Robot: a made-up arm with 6 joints. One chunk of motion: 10 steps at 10 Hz.
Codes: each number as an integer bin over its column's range. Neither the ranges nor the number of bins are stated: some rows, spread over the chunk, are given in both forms.
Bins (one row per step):
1: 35 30 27 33 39 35
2: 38 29 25 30 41 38
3: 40 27 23 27 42 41
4: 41 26 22 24 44 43
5: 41 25 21 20 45 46
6: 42 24 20 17 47 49
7: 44 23 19 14 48 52
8: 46 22 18 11 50 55
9: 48 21 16 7 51 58
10: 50 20 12 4 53 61
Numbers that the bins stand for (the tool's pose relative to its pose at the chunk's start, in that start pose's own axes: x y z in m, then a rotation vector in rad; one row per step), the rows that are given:
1: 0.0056 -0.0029 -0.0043 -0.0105 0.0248 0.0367
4: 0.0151 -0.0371 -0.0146 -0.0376 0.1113 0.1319
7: 0.0198 -0.0629 -0.0208 -0.0678 0.1805 0.2390
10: 0.0294 -0.0886 -0.0352 -0.0979 0.2670 0.3462
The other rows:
2: 0.0103 -0.0114 -0.0084 -0.0195 0.0594 0.0724
3: 0.0135 -0.0286 -0.0125 -0.0286 0.0767 0.1081
5: 0.0151 -0.0457 -0.0167 -0.0497 0.1286 0.1676
6: 0.0167 -0.0543 -0.0187 -0.0587 0.1632 0.2033
8: 0.0230 -0.0714 -0.0229 -0.0768 0.2151 0.2748
9: 0.0262 -0.0800 -0.0270 -0.0889 0.2324 0.3105

